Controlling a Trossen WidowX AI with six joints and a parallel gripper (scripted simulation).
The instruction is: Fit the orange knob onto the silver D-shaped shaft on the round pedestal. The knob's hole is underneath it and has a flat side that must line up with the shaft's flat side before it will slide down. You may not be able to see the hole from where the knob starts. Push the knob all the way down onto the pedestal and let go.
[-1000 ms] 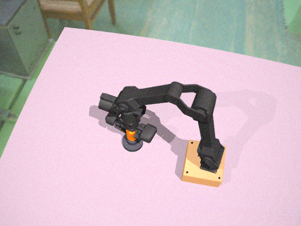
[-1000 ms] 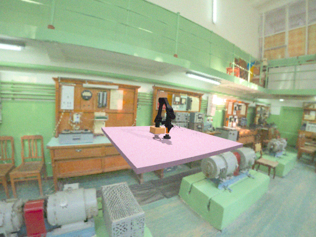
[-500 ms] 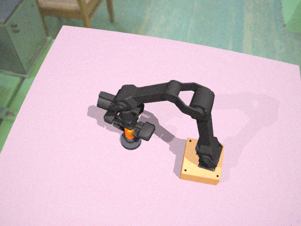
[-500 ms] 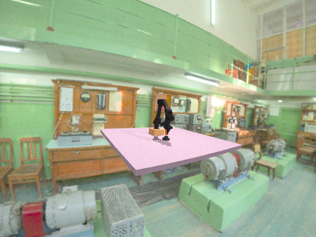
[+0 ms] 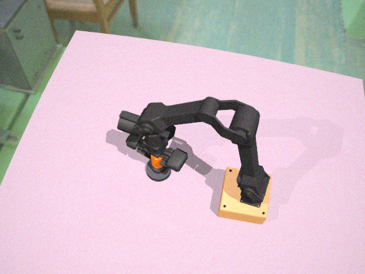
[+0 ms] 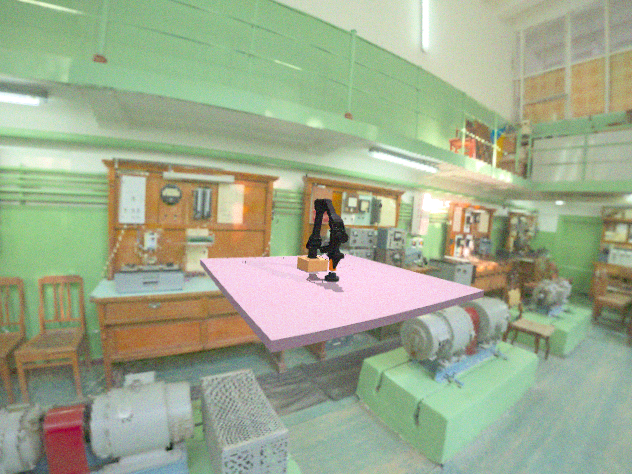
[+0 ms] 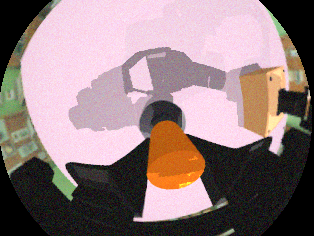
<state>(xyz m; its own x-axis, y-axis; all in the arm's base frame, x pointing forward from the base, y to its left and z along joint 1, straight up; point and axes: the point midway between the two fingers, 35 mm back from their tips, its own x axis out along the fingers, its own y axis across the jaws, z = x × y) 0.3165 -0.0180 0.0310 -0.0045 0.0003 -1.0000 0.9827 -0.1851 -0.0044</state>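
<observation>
Now: gripper tip 3 cm below the orange knob. The rest, counted from my gripper tip: dark round pedestal: 4 cm below.
</observation>
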